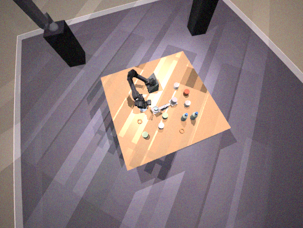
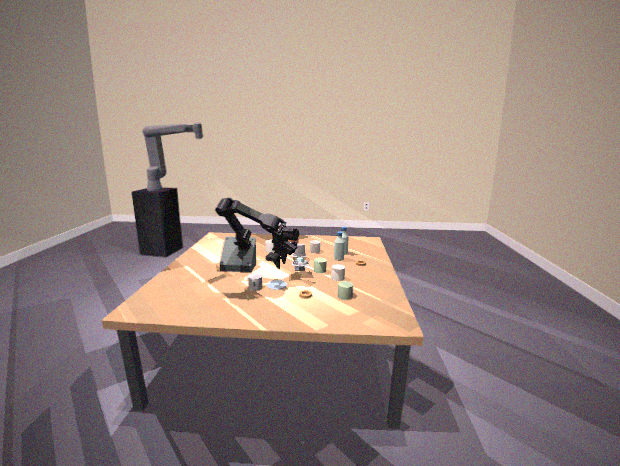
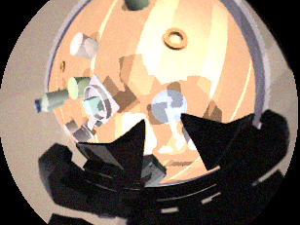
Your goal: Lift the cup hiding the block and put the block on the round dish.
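Right now the block is 120 mm to the left of my gripper tip, 70 mm ahead of it and 10 mm below it. Round my gripper tip: small balance (240 mm to the left, 60 mm below, 40 mm ahead); round pale dish (90 mm below, 20 mm to the right, 20 mm behind); orange cup (570 mm to the left, 70 mm behind, 60 mm below).
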